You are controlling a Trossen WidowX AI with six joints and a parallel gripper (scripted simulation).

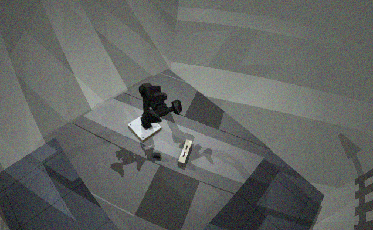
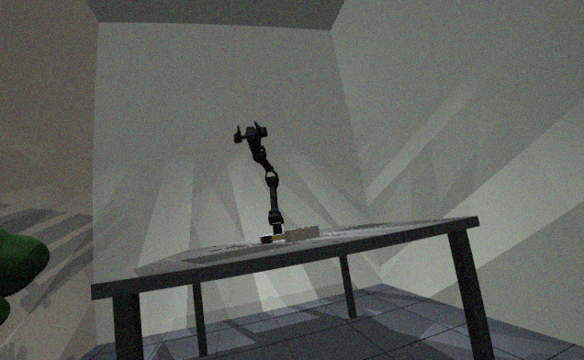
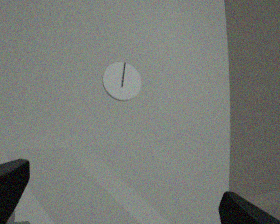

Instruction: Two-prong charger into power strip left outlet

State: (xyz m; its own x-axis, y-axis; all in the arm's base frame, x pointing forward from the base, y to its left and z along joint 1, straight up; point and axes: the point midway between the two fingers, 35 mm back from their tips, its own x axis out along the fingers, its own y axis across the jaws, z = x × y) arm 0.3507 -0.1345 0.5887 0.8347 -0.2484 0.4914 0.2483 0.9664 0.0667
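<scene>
Right now my gripper tip is 620 mm above the two-prong charger, 120 mm past it and 50 mm to the right of it.
</scene>
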